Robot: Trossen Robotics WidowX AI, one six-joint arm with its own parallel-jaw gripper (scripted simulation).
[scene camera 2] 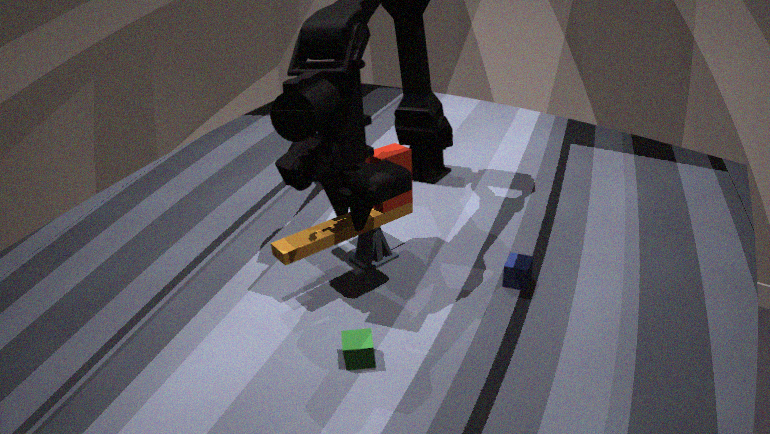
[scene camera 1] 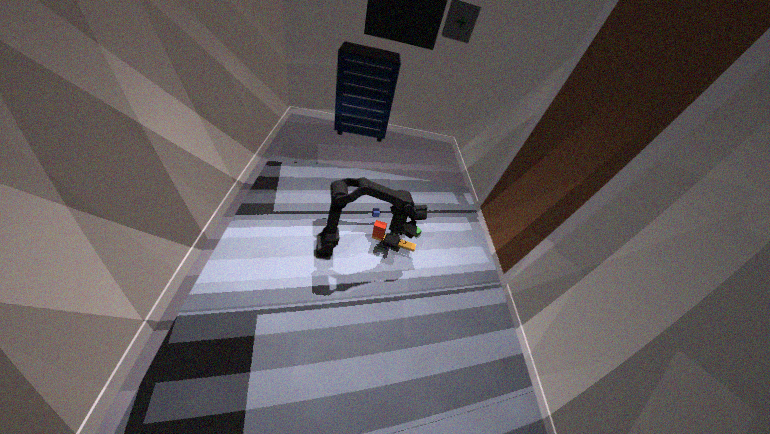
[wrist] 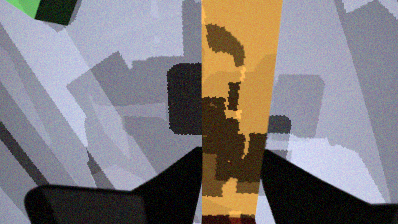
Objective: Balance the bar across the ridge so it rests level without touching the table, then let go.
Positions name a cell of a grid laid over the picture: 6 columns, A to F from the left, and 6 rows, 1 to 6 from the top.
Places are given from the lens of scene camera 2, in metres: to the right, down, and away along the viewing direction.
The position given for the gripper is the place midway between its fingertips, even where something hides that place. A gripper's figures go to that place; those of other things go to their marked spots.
gripper (scene camera 2: C4): -0.04, 0.01, 0.71
yellow-orange bar (scene camera 2: C4): -0.11, 0.04, 0.64
green cube (scene camera 2: C5): -0.03, 0.14, 0.56
The marked spots on the yellow-orange bar and the green cube are 0.15 m apart.
